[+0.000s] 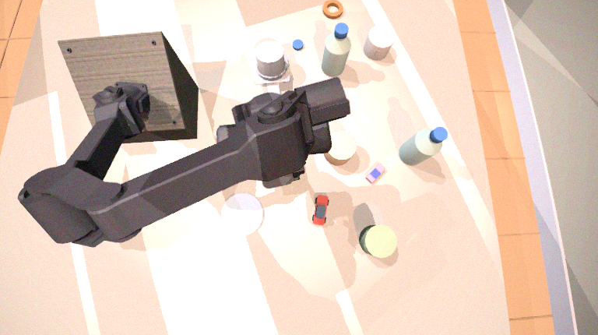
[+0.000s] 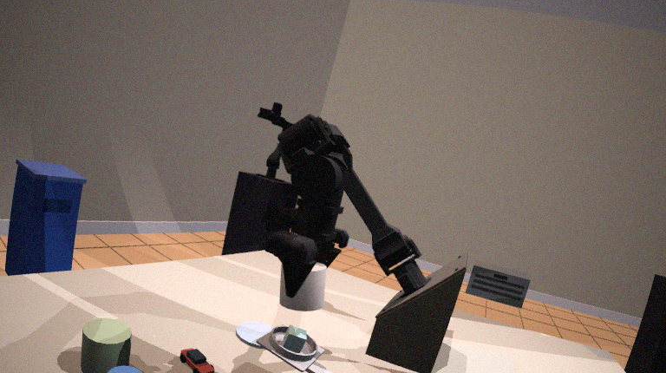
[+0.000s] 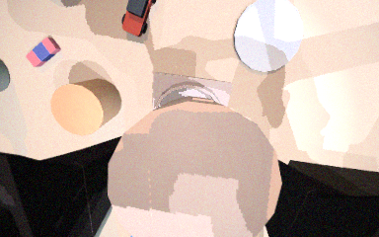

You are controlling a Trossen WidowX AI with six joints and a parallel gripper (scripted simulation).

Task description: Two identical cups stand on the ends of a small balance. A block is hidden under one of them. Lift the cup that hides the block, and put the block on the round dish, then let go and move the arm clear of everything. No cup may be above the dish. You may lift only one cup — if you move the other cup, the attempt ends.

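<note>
The teal block lies 10 mm to the left of my gripper tip and 80 mm below it. From my gripper tip the other things lie so: tan cylinder 160 mm ahead, 60 mm to the left, 130 mm below; red toy car 100 mm ahead, 100 mm to the right, 160 mm below; small balance 10 mm behind, 140 mm to the left, 150 mm below.
</note>
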